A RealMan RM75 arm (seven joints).
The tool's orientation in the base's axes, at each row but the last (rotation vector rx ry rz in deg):
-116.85, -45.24, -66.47
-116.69, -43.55, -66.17
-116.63, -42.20, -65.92
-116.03, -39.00, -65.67
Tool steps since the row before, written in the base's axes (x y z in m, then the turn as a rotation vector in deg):
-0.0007, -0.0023, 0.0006, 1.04, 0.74, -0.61
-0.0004, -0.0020, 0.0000, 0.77, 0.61, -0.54
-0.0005, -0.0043, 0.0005, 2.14, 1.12, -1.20
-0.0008, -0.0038, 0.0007, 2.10, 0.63, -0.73
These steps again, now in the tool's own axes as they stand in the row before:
-0.0002, 0.0007, -0.0024, 0.04, 0.49, 1.33
-0.0005, 0.0009, -0.0018, -0.04, 0.35, 1.06
-0.0004, 0.0021, -0.0038, 0.07, 1.23, 2.40
-0.0001, 0.0015, -0.0036, 0.41, 1.36, 1.82

